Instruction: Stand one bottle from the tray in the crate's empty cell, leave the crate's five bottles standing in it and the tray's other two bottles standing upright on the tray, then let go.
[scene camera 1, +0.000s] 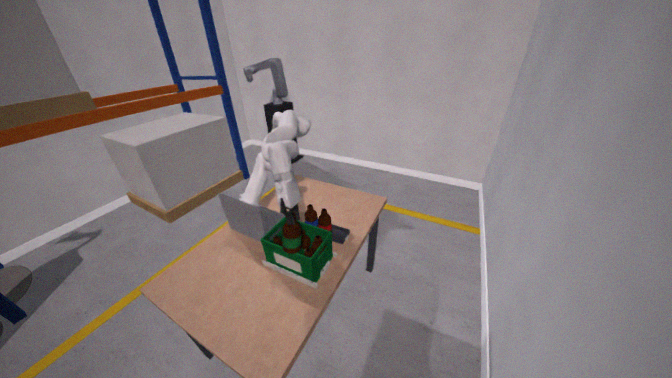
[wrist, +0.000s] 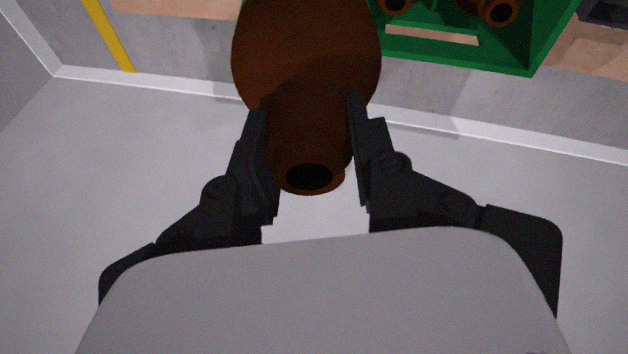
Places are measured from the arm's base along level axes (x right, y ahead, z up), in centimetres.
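Pixels of known places: gripper, fingertip midpoint: (scene camera 1: 294, 222) (wrist: 312, 127); arm's base, origin of the base link: (scene camera 1: 249, 203).
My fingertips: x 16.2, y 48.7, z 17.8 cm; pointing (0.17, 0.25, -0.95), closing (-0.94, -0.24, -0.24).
Ahead of a thing's pixels: the offset from my fingertips to its top centre. "*": to the spot under its first point. Level surfaces: height alone.
My gripper (scene camera 1: 290, 216) (wrist: 312, 127) is shut on the neck of a brown bottle with a green label {dx +1.2, dy -0.8, dz +3.6 cm} (scene camera 1: 292, 237); the bottle's brown shoulder (wrist: 305, 45) fills the upper middle of the wrist view. The bottle is roughly upright, over or partly inside the green crate {dx -7.3, dy -6.9, dz -16.4 cm} (scene camera 1: 309, 267) (wrist: 460, 57); its base is hidden. Several brown bottles stand in the crate, partly seen; two mouths show in the wrist view. The empty cell cannot be made out. A blue-labelled bottle {dx -31.2, dy -16.4, dz -17.9 cm} (scene camera 1: 311, 215) and a red-labelled bottle {dx -31.8, dy -7.4, dz -17.9 cm} (scene camera 1: 324, 220) stand upright on the dark tray {* dx -33.7, dy +2.3, dz -33.4 cm} (scene camera 1: 341, 234) behind the crate.
A grey upright panel (scene camera 1: 245, 218) stands on the wooden table {dz -33.9 cm} (scene camera 1: 215, 280) beside the crate, on the left in the scene view. A white strip shows under the crate. A shelf rack (scene camera 1: 228, 115) with a large pale box (scene camera 1: 185, 160) stands at the left.
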